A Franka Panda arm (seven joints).
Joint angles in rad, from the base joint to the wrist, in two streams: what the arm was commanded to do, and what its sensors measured. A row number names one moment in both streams.
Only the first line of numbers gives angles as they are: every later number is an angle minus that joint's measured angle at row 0.
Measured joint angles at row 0: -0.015 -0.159 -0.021 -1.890 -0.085 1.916 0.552
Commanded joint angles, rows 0 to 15: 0.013 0.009 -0.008 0.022 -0.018 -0.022 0.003; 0.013 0.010 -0.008 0.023 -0.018 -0.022 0.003; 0.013 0.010 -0.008 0.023 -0.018 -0.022 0.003; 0.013 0.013 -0.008 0.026 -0.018 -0.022 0.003; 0.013 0.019 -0.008 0.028 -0.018 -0.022 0.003; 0.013 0.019 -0.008 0.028 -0.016 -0.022 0.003; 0.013 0.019 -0.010 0.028 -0.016 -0.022 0.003; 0.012 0.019 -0.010 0.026 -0.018 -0.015 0.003; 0.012 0.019 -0.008 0.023 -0.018 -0.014 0.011; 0.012 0.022 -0.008 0.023 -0.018 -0.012 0.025; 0.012 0.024 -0.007 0.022 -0.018 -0.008 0.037; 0.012 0.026 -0.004 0.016 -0.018 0.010 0.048; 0.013 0.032 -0.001 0.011 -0.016 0.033 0.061; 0.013 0.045 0.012 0.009 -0.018 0.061 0.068; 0.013 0.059 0.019 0.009 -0.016 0.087 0.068; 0.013 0.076 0.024 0.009 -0.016 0.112 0.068
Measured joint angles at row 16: 0.003 0.027 0.005 0.000 0.000 0.044 0.035
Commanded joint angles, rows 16 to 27: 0.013 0.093 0.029 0.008 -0.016 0.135 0.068; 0.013 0.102 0.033 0.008 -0.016 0.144 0.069; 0.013 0.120 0.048 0.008 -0.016 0.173 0.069; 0.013 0.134 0.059 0.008 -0.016 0.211 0.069; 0.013 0.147 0.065 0.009 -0.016 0.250 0.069; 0.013 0.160 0.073 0.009 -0.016 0.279 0.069; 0.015 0.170 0.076 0.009 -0.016 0.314 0.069; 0.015 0.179 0.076 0.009 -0.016 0.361 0.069; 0.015 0.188 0.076 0.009 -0.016 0.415 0.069; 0.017 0.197 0.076 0.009 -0.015 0.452 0.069; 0.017 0.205 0.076 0.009 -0.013 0.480 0.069; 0.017 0.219 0.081 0.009 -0.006 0.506 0.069
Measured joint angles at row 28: 0.015 0.190 0.072 -0.001 0.000 0.432 0.049
